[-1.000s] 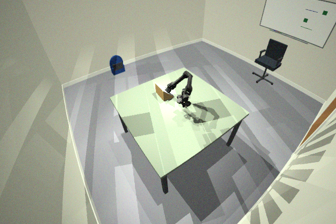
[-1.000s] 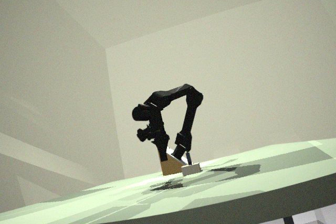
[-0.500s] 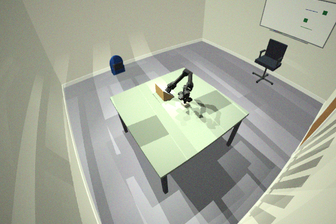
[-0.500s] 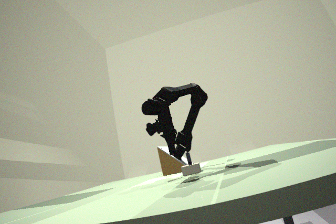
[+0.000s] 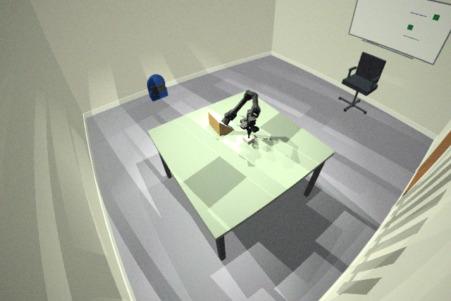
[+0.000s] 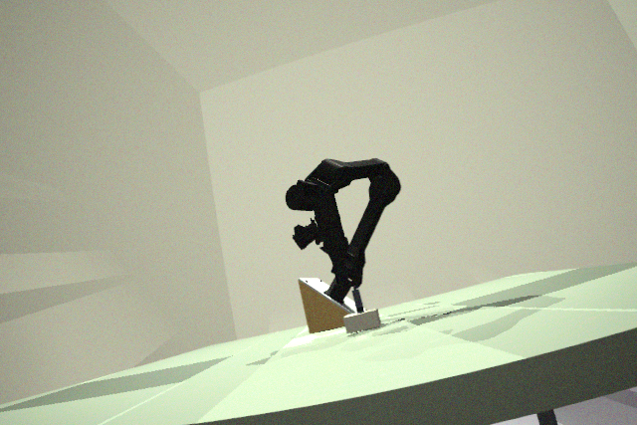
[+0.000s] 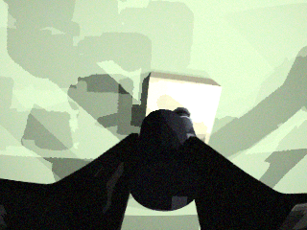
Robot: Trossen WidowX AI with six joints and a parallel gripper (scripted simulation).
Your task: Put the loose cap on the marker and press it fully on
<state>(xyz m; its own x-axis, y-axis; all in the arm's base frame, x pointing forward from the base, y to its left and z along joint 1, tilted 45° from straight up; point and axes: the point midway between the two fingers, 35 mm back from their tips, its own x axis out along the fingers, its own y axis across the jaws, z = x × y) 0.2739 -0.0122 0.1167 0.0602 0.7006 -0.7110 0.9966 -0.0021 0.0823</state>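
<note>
Now: the pale holder block 11 cm below my gripper tip, 2 cm to the left of it and 2 cm behind it. The rest, counted from my gripper tip: black cap (1 cm above).
</note>
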